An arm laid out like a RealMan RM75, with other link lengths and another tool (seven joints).
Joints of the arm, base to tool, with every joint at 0 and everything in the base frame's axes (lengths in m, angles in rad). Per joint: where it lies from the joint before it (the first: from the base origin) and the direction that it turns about. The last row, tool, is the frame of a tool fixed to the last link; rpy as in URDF.
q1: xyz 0 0 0.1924 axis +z
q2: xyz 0 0 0 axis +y
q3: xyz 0 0 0.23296 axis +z
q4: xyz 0 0 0 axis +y
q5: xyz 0 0 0.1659 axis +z
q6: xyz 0 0 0 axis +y
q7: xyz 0 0 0.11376 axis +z
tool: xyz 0.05 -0.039 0.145 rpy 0 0.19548 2.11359
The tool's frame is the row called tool.
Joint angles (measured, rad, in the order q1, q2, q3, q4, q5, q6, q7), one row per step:
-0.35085, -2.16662, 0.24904, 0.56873, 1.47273, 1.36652, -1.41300
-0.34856, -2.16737, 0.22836, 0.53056, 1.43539, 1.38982, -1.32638
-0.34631, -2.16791, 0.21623, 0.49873, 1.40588, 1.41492, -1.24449
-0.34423, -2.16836, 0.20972, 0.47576, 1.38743, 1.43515, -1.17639
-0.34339, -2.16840, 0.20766, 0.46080, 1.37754, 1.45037, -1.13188
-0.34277, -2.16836, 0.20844, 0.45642, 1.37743, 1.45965, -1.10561
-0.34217, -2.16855, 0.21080, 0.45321, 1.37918, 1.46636, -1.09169
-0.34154, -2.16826, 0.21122, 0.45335, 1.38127, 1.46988, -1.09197
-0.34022, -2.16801, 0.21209, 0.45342, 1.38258, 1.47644, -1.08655
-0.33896, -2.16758, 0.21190, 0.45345, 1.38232, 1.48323, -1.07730
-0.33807, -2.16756, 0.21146, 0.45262, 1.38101, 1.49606, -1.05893
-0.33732, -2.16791, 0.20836, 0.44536, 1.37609, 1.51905, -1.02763
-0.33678, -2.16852, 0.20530, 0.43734, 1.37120, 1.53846, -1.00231
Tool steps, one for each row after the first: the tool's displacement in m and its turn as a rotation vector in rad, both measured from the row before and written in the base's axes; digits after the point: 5 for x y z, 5 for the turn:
0.00141, -0.00574, 0.00746, 0.05614, 0.02383, -0.00741
0.00366, -0.00531, 0.00532, 0.04656, 0.03183, -0.01138
0.00387, -0.00422, 0.00304, 0.03358, 0.03362, -0.00950
0.00368, -0.00260, 0.00119, 0.01942, 0.02375, -0.00930
0.00329, -0.00123, -0.00016, 0.00711, 0.02089, -0.00817
0.00251, -0.00065, -0.00118, 0.00054, 0.01124, -0.00706
0.00080, -0.00028, -0.00035, -0.00163, 0.00094, -0.00343
0.00164, -0.00081, -0.00005, 0.00098, 0.00585, -0.00588
0.00161, -0.00104, 0.00073, 0.00460, 0.00863, -0.00533
0.00359, -0.00170, 0.00113, 0.00929, 0.01521, -0.01120
0.00555, -0.00321, 0.00185, 0.01813, 0.01849, -0.01798
0.00433, -0.00286, 0.00139, 0.01559, 0.01212, -0.01429

